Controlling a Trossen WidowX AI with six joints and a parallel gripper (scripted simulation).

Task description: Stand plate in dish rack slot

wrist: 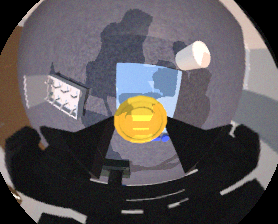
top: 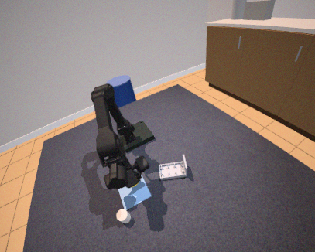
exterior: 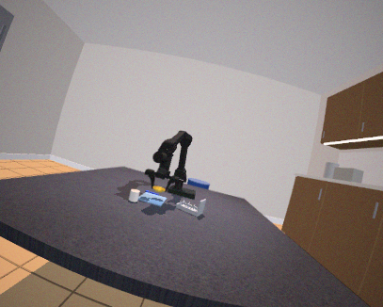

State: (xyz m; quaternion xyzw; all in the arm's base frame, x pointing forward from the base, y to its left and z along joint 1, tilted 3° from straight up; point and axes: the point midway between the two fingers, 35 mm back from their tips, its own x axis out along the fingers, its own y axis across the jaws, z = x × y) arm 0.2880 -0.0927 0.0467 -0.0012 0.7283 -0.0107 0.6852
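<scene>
The light blue mat is 5 cm below my gripper tip, 2 cm to the right of it and 1 cm ahead of it. The rest, counted from my gripper tip: yellow plate 1 cm above; then white cup 11 cm ahead, 10 cm to the right, 3 cm below; then blue spoon 9 cm behind, 6 cm to the right, 5 cm below.
</scene>
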